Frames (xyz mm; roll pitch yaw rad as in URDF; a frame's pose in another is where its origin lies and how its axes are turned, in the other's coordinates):
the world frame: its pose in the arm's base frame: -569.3 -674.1 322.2 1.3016 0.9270 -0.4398
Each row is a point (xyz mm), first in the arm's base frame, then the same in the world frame.
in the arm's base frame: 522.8 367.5 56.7
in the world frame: 539.3 640.7 -1283.3
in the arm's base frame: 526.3 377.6 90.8
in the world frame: 511.3 662.4 -1288.3
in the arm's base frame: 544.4 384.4 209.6
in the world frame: 424.4 745.2 -1279.8
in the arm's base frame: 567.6 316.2 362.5
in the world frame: 332.2 858.4 -1194.8
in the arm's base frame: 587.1 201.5 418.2
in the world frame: 327.5 916.5 -1079.8
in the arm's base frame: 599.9 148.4 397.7
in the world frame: 364.4 919.7 -1034.7
